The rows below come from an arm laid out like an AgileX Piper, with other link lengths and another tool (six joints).
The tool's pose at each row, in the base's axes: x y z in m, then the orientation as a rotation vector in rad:
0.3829, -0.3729, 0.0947, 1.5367, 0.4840, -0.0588
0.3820, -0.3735, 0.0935, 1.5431, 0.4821, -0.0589
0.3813, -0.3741, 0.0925, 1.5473, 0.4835, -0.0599
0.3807, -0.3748, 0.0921, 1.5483, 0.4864, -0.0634
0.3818, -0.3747, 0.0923, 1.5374, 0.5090, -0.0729
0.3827, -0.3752, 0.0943, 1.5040, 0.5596, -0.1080
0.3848, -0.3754, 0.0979, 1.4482, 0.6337, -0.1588
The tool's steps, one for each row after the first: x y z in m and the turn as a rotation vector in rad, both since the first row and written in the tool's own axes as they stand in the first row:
-0.0006, -0.0015, 0.0004, 0.0060, -0.0005, 0.0023
-0.0010, -0.0027, 0.0008, 0.0104, 0.0004, 0.0015
-0.0016, -0.0033, 0.0014, 0.0124, 0.0003, -0.0022
-0.0007, -0.0027, 0.0015, 0.0058, 0.0078, -0.0241
-0.0006, -0.0006, 0.0022, -0.0139, 0.0154, -0.0834
0.0000, 0.0035, 0.0028, -0.0476, 0.0266, -0.1718

